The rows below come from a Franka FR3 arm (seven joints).
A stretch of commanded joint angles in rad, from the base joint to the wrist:
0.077, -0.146, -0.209, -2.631, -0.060, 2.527, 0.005
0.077, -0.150, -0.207, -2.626, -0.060, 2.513, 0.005
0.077, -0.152, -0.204, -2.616, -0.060, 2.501, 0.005
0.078, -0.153, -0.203, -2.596, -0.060, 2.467, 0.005
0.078, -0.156, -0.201, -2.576, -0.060, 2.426, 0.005
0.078, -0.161, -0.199, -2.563, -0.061, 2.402, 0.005
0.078, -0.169, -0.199, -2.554, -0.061, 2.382, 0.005
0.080, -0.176, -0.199, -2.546, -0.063, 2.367, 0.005
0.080, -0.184, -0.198, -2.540, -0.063, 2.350, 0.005
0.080, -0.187, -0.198, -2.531, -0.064, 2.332, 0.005
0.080, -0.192, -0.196, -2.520, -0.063, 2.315, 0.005
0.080, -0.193, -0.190, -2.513, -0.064, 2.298, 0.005
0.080, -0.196, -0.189, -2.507, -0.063, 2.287, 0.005
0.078, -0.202, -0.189, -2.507, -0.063, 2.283, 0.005
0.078, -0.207, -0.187, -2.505, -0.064, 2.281, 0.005
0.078, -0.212, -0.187, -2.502, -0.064, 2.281, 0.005
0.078, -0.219, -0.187, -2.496, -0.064, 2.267, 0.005
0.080, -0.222, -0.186, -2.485, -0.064, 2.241, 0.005
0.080, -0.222, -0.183, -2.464, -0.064, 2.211, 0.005
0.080, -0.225, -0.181, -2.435, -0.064, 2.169, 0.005
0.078, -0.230, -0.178, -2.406, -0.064, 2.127, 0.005
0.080, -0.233, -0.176, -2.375, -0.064, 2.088, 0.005
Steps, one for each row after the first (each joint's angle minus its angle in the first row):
0.000, -0.004, 0.002, 0.005, 0.000, -0.014, 0.000
0.000, -0.006, 0.005, 0.015, 0.000, -0.026, 0.000
0.001, -0.007, 0.006, 0.035, 0.000, -0.060, 0.000
0.001, -0.010, 0.008, 0.055, 0.000, -0.101, 0.000
0.001, -0.015, 0.010, 0.068, -0.001, -0.125, 0.000
0.001, -0.023, 0.010, 0.077, -0.001, -0.145, 0.000
0.003, -0.030, 0.010, 0.085, -0.003, -0.160, 0.000
0.003, -0.038, 0.011, 0.091, -0.003, -0.177, 0.000
0.003, -0.041, 0.011, 0.100, -0.004, -0.195, 0.000
0.003, -0.046, 0.013, 0.111, -0.003, -0.212, 0.000
0.003, -0.047, 0.019, 0.118, -0.004, -0.229, 0.000
0.003, -0.050, 0.020, 0.124, -0.003, -0.240, 0.000
0.001, -0.056, 0.020, 0.124, -0.003, -0.244, 0.000
0.001, -0.061, 0.022, 0.126, -0.004, -0.246, 0.000
0.001, -0.066, 0.022, 0.129, -0.004, -0.246, 0.000
0.001, -0.073, 0.022, 0.135, -0.004, -0.260, 0.000
0.003, -0.076, 0.023, 0.146, -0.004, -0.286, 0.000
0.003, -0.076, 0.026, 0.167, -0.004, -0.316, 0.000
0.003, -0.079, 0.028, 0.196, -0.004, -0.358, 0.000
0.001, -0.084, 0.031, 0.225, -0.004, -0.400, 0.000
0.003, -0.087, 0.033, 0.256, -0.004, -0.439, 0.000

